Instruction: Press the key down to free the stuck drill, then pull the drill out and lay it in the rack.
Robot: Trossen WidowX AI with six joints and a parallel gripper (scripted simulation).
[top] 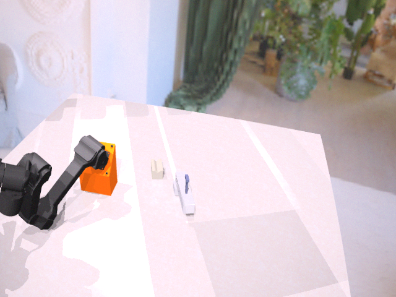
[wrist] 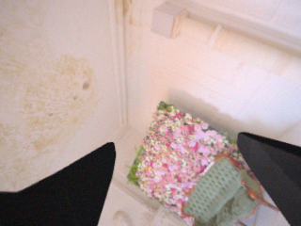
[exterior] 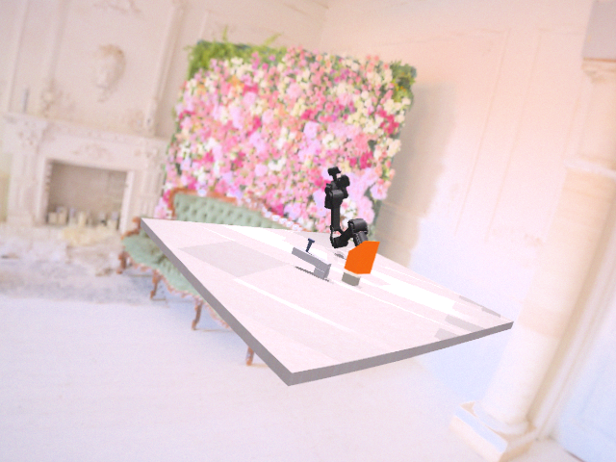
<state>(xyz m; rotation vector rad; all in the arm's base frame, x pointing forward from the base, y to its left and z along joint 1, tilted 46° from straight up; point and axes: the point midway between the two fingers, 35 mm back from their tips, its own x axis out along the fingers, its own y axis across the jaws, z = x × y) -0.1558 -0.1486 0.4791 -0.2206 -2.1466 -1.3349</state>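
Now: gripper tip 460 mm to the right of the blue key, 460 mm short of it and 280 mm above it. Also, from my gripper tip: drill (510 mm to the left, 440 mm ahead, 330 mm below); housing block (490 mm to the left, 450 mm ahead, 340 mm below).
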